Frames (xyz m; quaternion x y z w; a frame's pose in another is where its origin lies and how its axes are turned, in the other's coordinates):
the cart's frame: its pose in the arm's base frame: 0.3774 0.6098 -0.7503 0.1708 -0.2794 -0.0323 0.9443
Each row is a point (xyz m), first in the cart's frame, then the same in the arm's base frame.
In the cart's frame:
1: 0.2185 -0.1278 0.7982
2: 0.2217 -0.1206 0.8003
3: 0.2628 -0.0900 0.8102
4: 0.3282 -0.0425 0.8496
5: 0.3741 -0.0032 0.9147
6: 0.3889 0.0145 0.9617
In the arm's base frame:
1: 0.1357 0.2125 -0.0539
2: 0.1370 0.2181 -0.0482
3: 0.1653 0.2374 -0.0088
4: 0.1974 0.2598 0.0722
5: 0.1997 0.2697 0.1604
6: 0.1862 0.2697 0.2110

